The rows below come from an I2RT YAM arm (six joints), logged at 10 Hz.
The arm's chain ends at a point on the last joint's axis. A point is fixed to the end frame.
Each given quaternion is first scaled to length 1.
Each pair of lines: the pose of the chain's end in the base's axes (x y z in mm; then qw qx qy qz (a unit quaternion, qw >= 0)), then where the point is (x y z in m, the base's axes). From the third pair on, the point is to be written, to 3 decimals.
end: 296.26 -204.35 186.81 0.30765 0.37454 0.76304 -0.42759
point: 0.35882 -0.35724 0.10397
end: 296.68 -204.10 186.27 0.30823 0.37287 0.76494 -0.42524
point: 0.36015 -0.35630 0.10286
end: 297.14 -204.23 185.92 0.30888 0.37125 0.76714 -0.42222
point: 0.362 -0.356 0.102
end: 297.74 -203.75 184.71 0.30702 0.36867 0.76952 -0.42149
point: 0.362 -0.355 0.100
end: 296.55 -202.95 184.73 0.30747 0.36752 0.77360 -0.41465
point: 0.363 -0.352 0.098
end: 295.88 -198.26 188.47 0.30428 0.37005 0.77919 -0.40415
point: 0.363 -0.345 0.098
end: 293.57 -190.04 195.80 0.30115 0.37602 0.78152 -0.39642
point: 0.360 -0.335 0.103
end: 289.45 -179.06 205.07 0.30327 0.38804 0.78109 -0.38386
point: 0.357 -0.323 0.110
